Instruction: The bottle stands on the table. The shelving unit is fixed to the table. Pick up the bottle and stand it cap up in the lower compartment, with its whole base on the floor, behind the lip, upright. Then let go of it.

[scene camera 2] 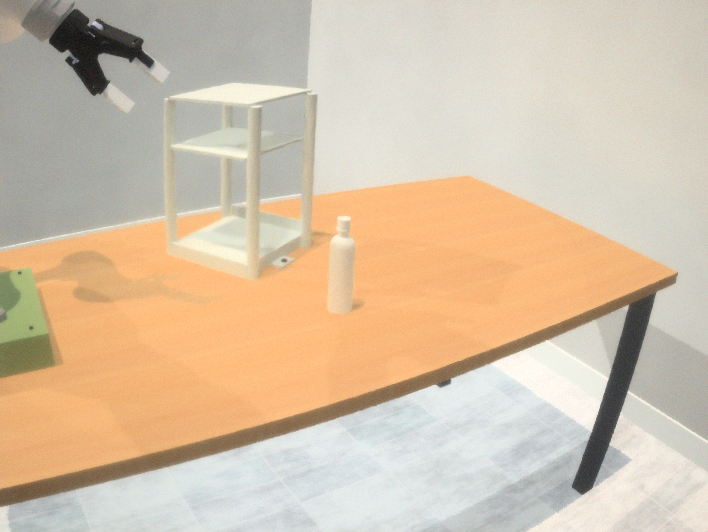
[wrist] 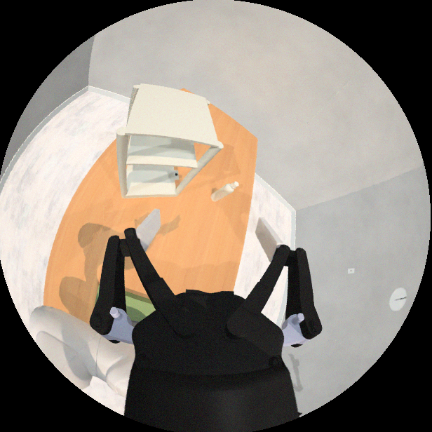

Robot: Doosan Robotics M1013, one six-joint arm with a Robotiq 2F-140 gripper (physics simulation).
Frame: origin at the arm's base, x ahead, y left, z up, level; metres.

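Seen in the pictures: gripper, fingertip midpoint: (scene camera 2: 146,94).
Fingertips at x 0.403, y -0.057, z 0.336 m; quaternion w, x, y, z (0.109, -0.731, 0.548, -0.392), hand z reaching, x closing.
Pixels of each thing's top centre, then the offset from my fingertips to it. "spot": a spot on its surface instead. Level surfaces: height alone.
- cream bottle at its top centre: (scene camera 2: 344,218) dx +0.279, dy -0.214, dz -0.221 m
- cream shelving unit at its top centre: (scene camera 2: 240,92) dx +0.268, dy +0.125, dz -0.041 m
- table at its surface level: dz -0.395 m
- small tab with a dark hole, surface spot: (scene camera 2: 283,260) spot: dx +0.307, dy +0.006, dz -0.387 m
A cream bottle (scene camera 2: 341,274) (wrist: 224,192) stands upright, cap up, on the orange table. The cream shelving unit (scene camera 2: 253,194) (wrist: 170,112) stands on the table near the bottle, with a top board, a middle shelf and a lower compartment with a raised lip around its floor. The bottle is outside the unit, apart from it. My gripper (scene camera 2: 144,91) (wrist: 208,221) is open and empty, high above the table, up and to the left of the unit in the scene view. Its fingertips are far from the bottle.
A green base block (scene camera 2: 28,326) (wrist: 131,304) sits on the table (scene camera 2: 429,297) (wrist: 200,250) at the left in the scene view. A small tab with a dark hole (scene camera 2: 283,260) (wrist: 176,174) lies at the foot of the unit. Grey walls stand beyond the table.
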